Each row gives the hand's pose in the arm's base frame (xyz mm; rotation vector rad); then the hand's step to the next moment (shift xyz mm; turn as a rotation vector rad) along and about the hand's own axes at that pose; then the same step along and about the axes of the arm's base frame.
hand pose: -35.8 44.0 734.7 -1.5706 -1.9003 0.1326
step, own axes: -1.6 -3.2 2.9 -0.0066 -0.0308 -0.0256
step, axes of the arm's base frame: -4.2 -1.4 -1.4 -0.0116 -0.0227 0.0316
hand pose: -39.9 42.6 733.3 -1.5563 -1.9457 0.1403
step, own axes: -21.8 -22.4 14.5 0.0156 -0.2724 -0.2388
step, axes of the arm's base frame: -24.4 -22.1 -10.2 -0.1034 -0.1370 0.3194
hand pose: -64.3 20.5 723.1 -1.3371 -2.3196 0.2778
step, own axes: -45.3 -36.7 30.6 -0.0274 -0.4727 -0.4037
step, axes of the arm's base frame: -23.1 -56.2 -25.4 -0.1609 -0.2839 0.5298
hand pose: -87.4 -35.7 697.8 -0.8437 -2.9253 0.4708
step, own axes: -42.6 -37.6 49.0 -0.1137 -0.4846 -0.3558
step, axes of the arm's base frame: 10.0 -66.1 -34.0 -0.1005 -0.3523 0.4901
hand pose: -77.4 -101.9 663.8 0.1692 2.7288 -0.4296
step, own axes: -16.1 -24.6 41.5 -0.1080 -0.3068 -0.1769
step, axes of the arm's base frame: 24.8 -37.4 -23.9 -0.0138 -0.2405 0.2811
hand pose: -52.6 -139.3 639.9 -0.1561 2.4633 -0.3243
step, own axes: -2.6 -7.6 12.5 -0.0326 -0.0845 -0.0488
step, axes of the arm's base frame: 10.0 -9.2 -6.0 -0.0016 -0.0657 0.0792
